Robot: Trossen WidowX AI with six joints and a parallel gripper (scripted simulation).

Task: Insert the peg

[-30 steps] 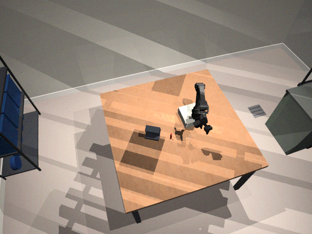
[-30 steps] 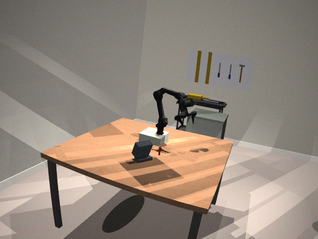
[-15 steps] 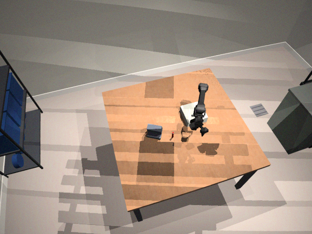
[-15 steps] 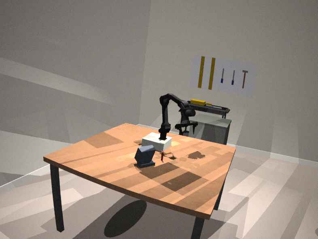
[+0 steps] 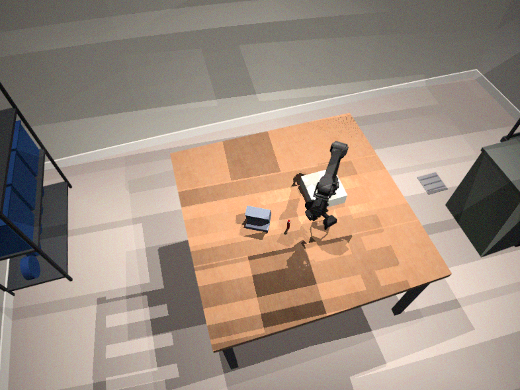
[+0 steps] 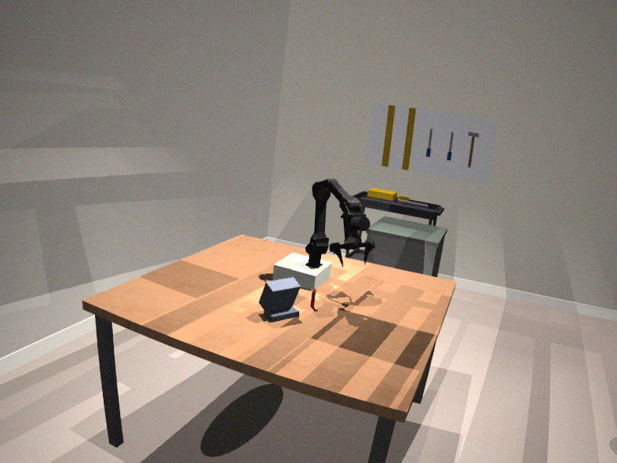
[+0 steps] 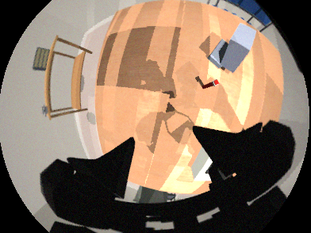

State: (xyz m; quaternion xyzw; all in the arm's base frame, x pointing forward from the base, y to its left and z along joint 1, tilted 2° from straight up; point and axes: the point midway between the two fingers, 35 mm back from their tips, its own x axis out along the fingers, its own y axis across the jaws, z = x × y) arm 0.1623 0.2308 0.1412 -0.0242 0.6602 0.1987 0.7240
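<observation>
The red peg is 12 cm to the right of my gripper tip, 12 cm below it and 12 cm ahead of it. Round my gripper tip: sloped panel (27 cm ahead, 20 cm to the right, 9 cm below).
</observation>
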